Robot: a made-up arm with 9 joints. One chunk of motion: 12 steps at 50 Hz.
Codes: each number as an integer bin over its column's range. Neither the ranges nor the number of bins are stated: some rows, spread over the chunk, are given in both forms.
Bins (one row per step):
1: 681 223 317 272 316 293 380 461 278
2: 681 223 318 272 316 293 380 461 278
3: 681 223 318 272 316 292 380 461 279
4: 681 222 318 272 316 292 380 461 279
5: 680 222 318 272 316 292 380 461 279
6: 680 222 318 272 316 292 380 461 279
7: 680 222 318 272 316 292 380 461 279
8: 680 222 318 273 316 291 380 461 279
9: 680 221 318 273 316 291 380 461 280
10: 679 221 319 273 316 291 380 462 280
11: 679 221 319 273 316 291 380 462 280
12: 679 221 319 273 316 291 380 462 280
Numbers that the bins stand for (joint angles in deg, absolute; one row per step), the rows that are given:
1: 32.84 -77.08 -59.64 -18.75 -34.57 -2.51 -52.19 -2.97 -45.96
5: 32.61 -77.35 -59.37 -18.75 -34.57 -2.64 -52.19 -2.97 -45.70
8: 32.61 -77.35 -59.37 -18.64 -34.57 -2.77 -52.19 -2.97 -45.70
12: 32.38 -77.62 -59.11 -18.64 -34.57 -2.77 -52.19 -2.72 -45.44
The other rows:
2: 32.84 -77.08 -59.37 -18.75 -34.57 -2.51 -52.19 -2.97 -45.96
3: 32.84 -77.08 -59.37 -18.75 -34.57 -2.64 -52.19 -2.97 -45.70
4: 32.84 -77.35 -59.37 -18.75 -34.57 -2.64 -52.19 -2.97 -45.70
6: 32.61 -77.35 -59.37 -18.75 -34.57 -2.64 -52.19 -2.97 -45.70
7: 32.61 -77.35 -59.37 -18.75 -34.57 -2.64 -52.19 -2.97 -45.70
9: 32.61 -77.62 -59.37 -18.64 -34.57 -2.77 -52.19 -2.97 -45.44
10: 32.38 -77.62 -59.11 -18.64 -34.57 -2.77 -52.19 -2.72 -45.44
11: 32.38 -77.62 -59.11 -18.64 -34.57 -2.77 -52.19 -2.72 -45.44

